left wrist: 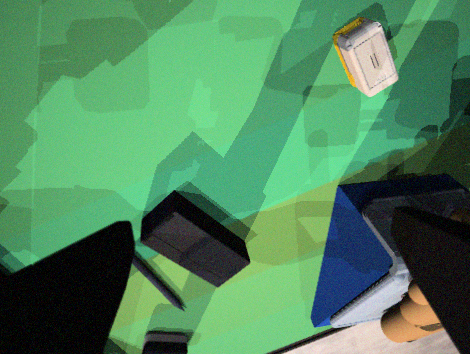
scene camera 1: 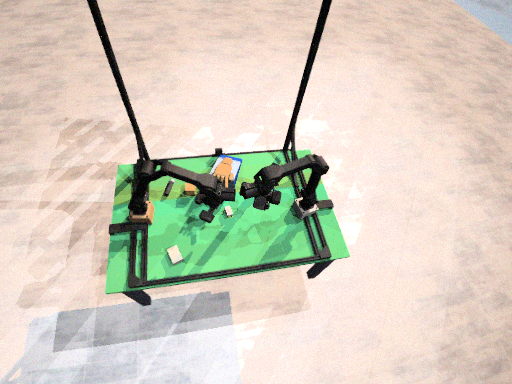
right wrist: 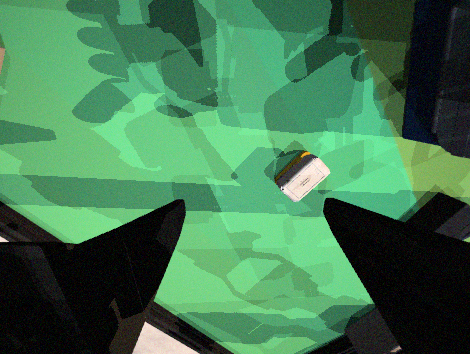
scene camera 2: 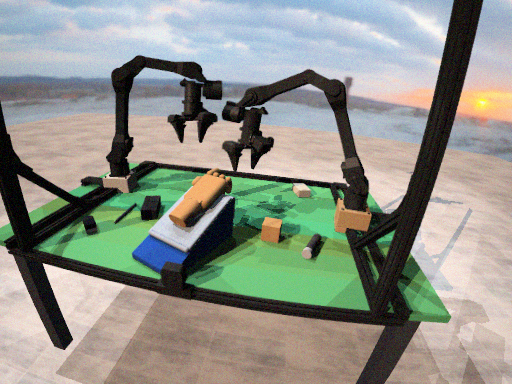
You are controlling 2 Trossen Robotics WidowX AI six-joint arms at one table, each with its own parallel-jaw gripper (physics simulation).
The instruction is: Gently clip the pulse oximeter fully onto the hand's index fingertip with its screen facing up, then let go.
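Seen in the pictures: left gripper, between the fingertips: (left wrist: 263,227) (scene camera 2: 190,142); right gripper, between the fingertips: (scene camera 1: 216,211) (right wrist: 254,205) (scene camera 2: 243,170); left arm's base, origin of its link: (scene camera 1: 306,204) (scene camera 2: 119,174); right arm's base, origin of its link: (scene camera 1: 140,209) (scene camera 2: 354,206).
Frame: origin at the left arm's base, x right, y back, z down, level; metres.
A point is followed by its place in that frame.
Observation:
The white pulse oximeter (scene camera 1: 228,211) @[z 0.026, x 0.116, y -0.413 m] (left wrist: 371,59) @[z 0.027, x 0.119, y -0.408 m] (right wrist: 303,179) @[z 0.027, x 0.123, y -0.414 m] with a yellow lower side lies on the green table, apart from the hand; it does not show in scene camera 2. The tan hand (scene camera 1: 226,169) @[z -0.089, x 0.303, y -0.360 m] (scene camera 2: 200,196) @[z -0.074, x 0.350, y -0.366 m] (left wrist: 412,316) @[z -0.069, x 0.315, y -0.326 m] rests on a blue and grey wedge (scene camera 2: 155,254) @[z 0.031, x 0.459, y -0.269 m] (left wrist: 340,272) @[z 0.014, x 0.320, y -0.287 m]. My left gripper (scene camera 1: 267,201) (scene camera 2: 191,141) @[z -0.146, x 0.051, y -0.295 m] (left wrist: 263,227) @[z -0.146, x 0.051, y -0.295 m] is open and empty, high above the table. My right gripper (scene camera 2: 245,169) @[z -0.066, x 0.092, y -0.487 m] (right wrist: 254,205) @[z -0.066, x 0.092, y -0.487 m] is open and empty, above the table near the oximeter, which shows beyond its fingertips in the right wrist view.
A black box (scene camera 2: 150,207) @[z 0.025, x 0.228, y -0.192 m] (left wrist: 195,245) @[z 0.024, x 0.182, y -0.187 m], a pen (scene camera 2: 125,213) @[z 0.053, x 0.225, y -0.105 m] (left wrist: 162,285) @[z 0.053, x 0.230, y -0.105 m] and a small dark item (scene camera 2: 90,225) @[z 0.032, x 0.343, y -0.048 m] lie beside the wedge. An orange cube (scene camera 1: 190,188) @[z 0.009, x 0.312, y -0.565 m] (scene camera 2: 271,229) @[z 0.018, x 0.349, y -0.559 m], a flashlight (scene camera 1: 169,187) @[z 0.035, x 0.375, y -0.672 m] (scene camera 2: 311,246) @[z 0.033, x 0.407, y -0.660 m] and a cream block (scene camera 1: 175,254) @[z 0.029, x -0.019, y -0.734 m] (scene camera 2: 301,190) @[z 0.029, x 0.023, y -0.726 m] also stand about.

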